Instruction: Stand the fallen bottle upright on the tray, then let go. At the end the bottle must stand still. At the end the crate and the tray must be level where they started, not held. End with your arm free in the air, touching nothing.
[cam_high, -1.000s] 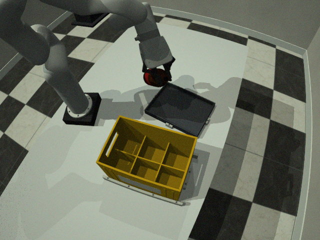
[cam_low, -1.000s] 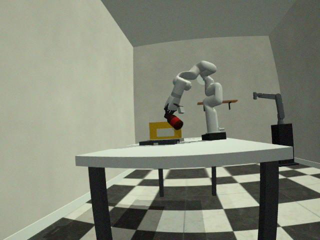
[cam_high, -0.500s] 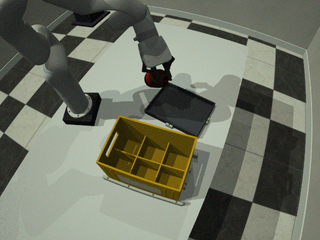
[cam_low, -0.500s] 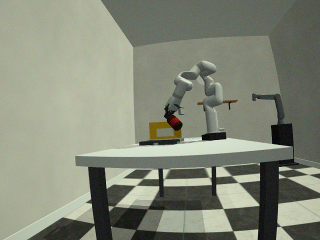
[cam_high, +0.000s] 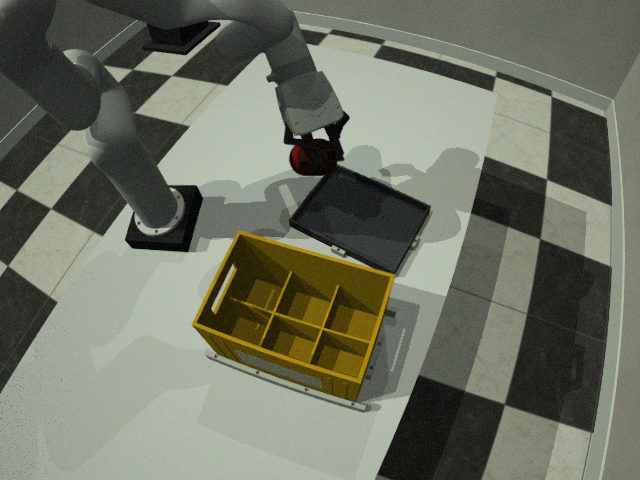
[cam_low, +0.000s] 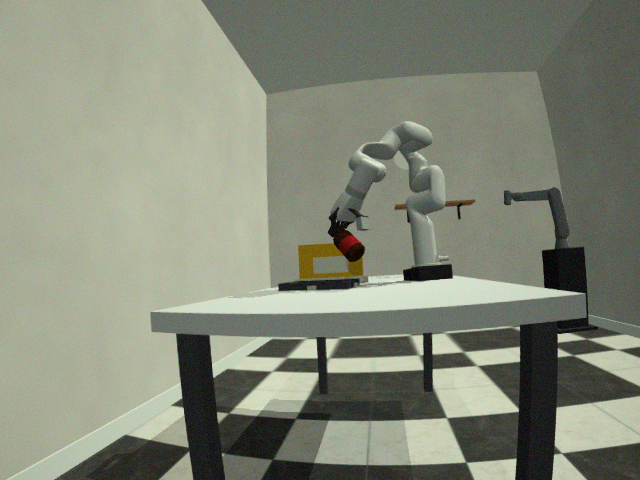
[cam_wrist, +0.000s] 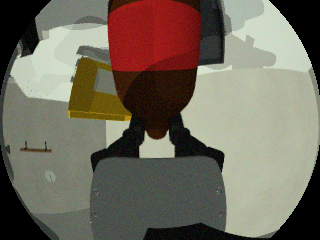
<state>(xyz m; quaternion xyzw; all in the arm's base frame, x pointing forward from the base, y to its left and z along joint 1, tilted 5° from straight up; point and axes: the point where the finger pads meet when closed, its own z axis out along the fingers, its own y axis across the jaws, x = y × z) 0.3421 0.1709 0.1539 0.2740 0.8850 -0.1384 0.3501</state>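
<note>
My gripper is now 40 mm above the brown bottle, 30 mm past it and 20 mm to the right of it. From my hand the other things lie so: dark grey tray (190 mm below, 60 mm ahead, 30 mm to the left); then yellow crate (270 mm to the right, 120 mm below, 60 mm ahead).
</note>
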